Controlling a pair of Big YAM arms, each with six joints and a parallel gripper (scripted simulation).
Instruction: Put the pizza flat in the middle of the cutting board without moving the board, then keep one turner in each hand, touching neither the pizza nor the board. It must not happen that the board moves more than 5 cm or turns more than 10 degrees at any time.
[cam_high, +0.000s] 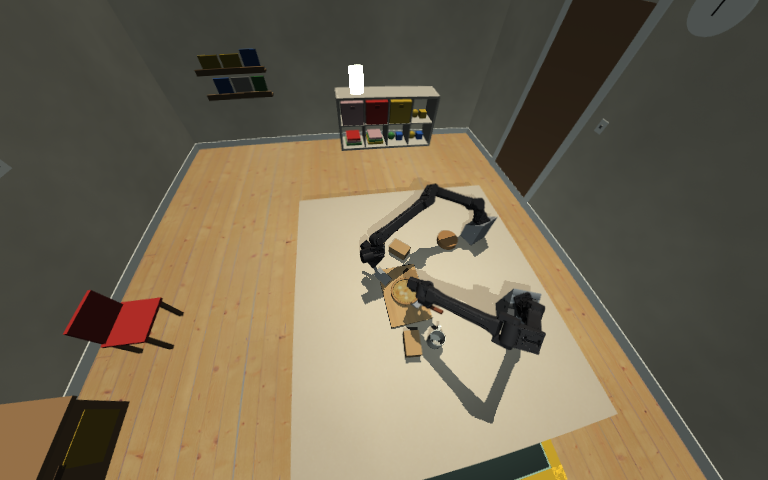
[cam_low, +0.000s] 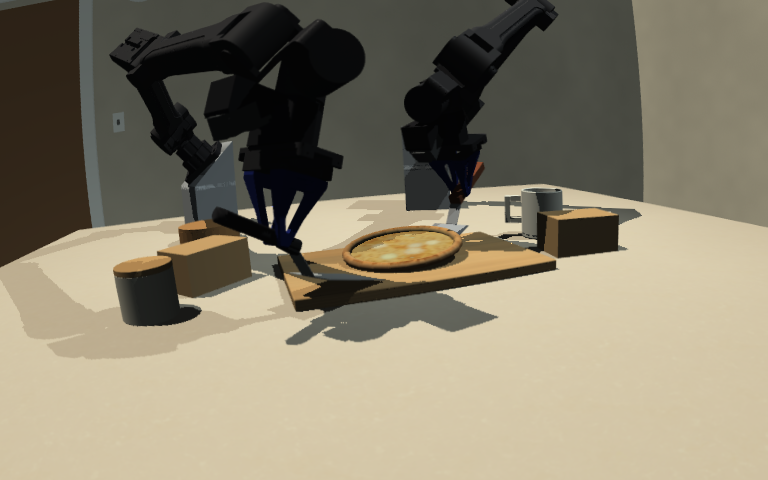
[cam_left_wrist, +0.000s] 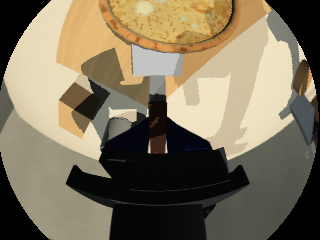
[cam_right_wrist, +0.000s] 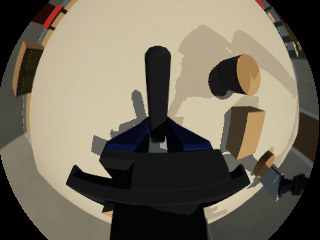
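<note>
Right now the black-handled turner is 10 mm behind my right hand, 10 mm to the left of it and 10 mm below it. Also, from my right hand: pizza (180 mm behind, 170 mm to the left, 70 mm below); cutting board (170 mm behind, 180 mm to the left, 90 mm below); lidded canister (70 mm behind, 180 mm to the right, 60 mm below).
</note>
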